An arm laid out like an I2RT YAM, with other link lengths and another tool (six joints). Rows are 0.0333 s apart.
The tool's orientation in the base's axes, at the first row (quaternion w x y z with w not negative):
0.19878, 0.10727, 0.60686, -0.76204
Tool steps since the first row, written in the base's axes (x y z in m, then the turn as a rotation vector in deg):
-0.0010, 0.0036, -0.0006, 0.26, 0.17, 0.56
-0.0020, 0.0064, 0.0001, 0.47, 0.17, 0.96
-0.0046, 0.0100, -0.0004, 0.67, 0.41, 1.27
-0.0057, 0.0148, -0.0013, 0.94, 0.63, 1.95
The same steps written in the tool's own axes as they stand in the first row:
0.0005, -0.0006, -0.0037, -0.49, -0.41, -0.01
0.0006, -0.0021, -0.0063, -0.84, -0.67, 0.10
0.0026, -0.0035, -0.0101, -1.19, -0.91, -0.04
0.0031, -0.0041, -0.0151, -1.74, -1.43, -0.07

